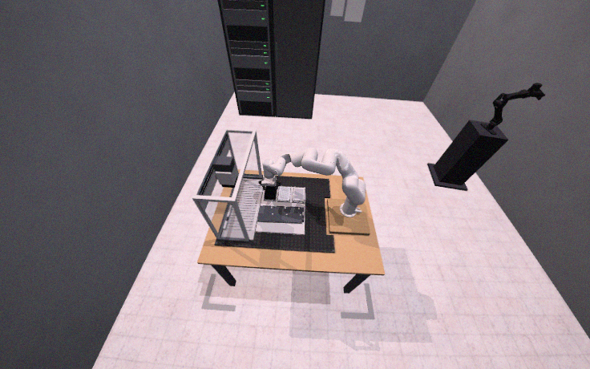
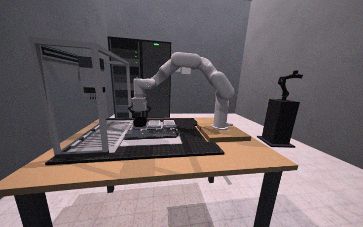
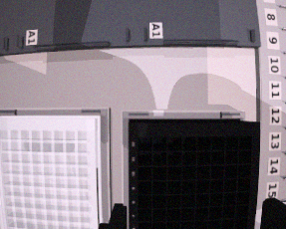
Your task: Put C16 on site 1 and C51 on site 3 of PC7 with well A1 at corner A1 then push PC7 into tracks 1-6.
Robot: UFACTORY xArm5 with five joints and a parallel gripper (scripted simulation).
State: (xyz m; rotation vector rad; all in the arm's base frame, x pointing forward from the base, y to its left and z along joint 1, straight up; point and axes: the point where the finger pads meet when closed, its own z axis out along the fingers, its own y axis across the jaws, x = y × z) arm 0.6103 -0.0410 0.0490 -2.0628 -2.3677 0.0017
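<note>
Now: the 96-well plate C15 110 mm behind my hand, 10 mm to the right of it and 50 mm below it. Round my hand: post (50 mm ahead, 420 mm to the left, 180 mm above); grey plate carrier PC7 (120 mm behind, 170 mm to the left, 50 mm below).
</note>
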